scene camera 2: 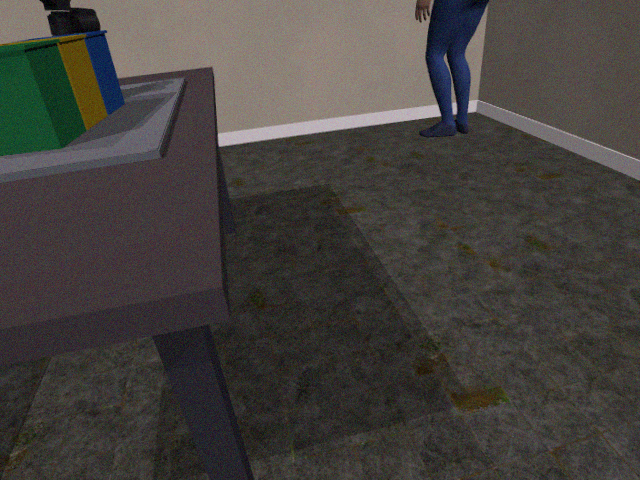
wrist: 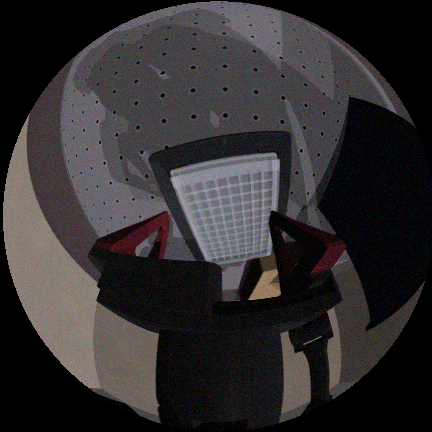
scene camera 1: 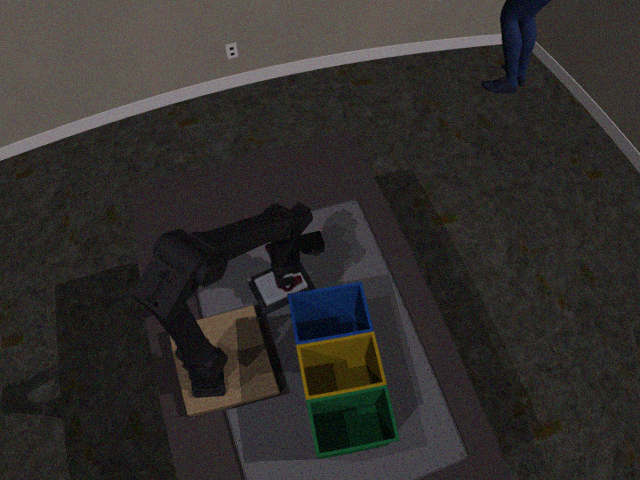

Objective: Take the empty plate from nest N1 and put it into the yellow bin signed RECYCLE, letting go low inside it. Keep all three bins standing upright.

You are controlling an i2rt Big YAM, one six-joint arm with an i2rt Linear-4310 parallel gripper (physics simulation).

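Frame: origin at the arm's base, x ahead, y up, z right, level; metres.
Where they show: gripper, fingertip midpoint: [wrist: 218, 216] [scene camera 1: 283, 276]; arm's base, link origin: [scene camera 1: 207, 374].
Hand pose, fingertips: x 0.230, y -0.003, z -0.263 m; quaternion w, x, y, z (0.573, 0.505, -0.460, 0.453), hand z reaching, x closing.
Note:
Each offset is from my fingertips to the top centre of the thing.
The pale well plate @[dx -0.010, dy +0.003, dz +0.017 m] [scene camera 1: 267, 287] [wrist: 227, 210] lies flat in the dark nest @[dx -0.010, dy -0.008, dz +0.017 m] [scene camera 1: 276, 305] [wrist: 220, 143]. My gripper [scene camera 1: 290, 282] [wrist: 218, 216] is open, with its red fingers spread wide. It hangs above the plate, one finger toward each long side in the wrist view, with nothing between the fingers. The yellow bin @[dx +0.105, dy +0.157, dz +0.320 m] [scene camera 1: 341, 364] [scene camera 2: 82, 77] stands upright between the other two bins, and its inside shows bare walls and floor in scene camera 1. No sign or nest label can be read.
The blue bin @[dx +0.100, dy +0.157, dz +0.189 m] [scene camera 1: 330, 312] [scene camera 2: 104, 72] stands upright close to the nest. The green bin @[dx +0.110, dy +0.157, dz +0.450 m] [scene camera 1: 354, 421] [scene camera 2: 31, 103] stands upright at the other end of the row. A wooden block [scene camera 1: 248, 361] [wrist: 266, 285] lies under the arm's base. A person [scene camera 1: 511, 46] [scene camera 2: 448, 67] stands near the far wall.

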